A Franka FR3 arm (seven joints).
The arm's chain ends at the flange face. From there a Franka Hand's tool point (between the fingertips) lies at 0.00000 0.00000 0.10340 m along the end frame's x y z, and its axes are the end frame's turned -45 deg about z.
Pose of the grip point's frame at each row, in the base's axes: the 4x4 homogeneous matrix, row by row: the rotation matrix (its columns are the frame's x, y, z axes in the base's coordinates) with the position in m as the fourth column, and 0 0 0 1 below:
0.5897 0.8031 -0.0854 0.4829; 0.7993 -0.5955 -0.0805 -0.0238; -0.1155 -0.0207 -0.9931 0.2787; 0 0 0 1
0.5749 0.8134 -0.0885 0.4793; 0.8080 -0.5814 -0.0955 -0.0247; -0.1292 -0.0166 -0.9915 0.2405; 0 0 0 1
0.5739 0.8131 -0.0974 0.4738; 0.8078 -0.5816 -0.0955 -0.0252; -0.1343 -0.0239 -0.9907 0.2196; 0 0 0 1
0.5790 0.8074 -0.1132 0.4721; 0.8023 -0.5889 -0.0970 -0.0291; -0.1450 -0.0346 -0.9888 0.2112; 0 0 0 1
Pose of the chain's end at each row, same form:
0.9849 0.1509 -0.0854 0.4917; 0.1441 -0.9863 -0.0805 -0.0155; -0.0963 0.0670 -0.9931 0.3814; 0 0 0 1
0.9817 0.1686 -0.0885 0.4885; 0.1602 -0.9825 -0.0955 -0.0148; -0.1031 0.0796 -0.9915 0.3430; 0 0 0 1
0.9808 0.1691 -0.0974 0.4839; 0.1599 -0.9825 -0.0955 -0.0153; -0.1119 0.0781 -0.9907 0.3220; 0 0 0 1
0.9803 0.1615 -0.1132 0.4838; 0.1509 -0.9837 -0.0970 -0.0191; -0.1270 0.0781 -0.9888 0.3134; 0 0 0 1

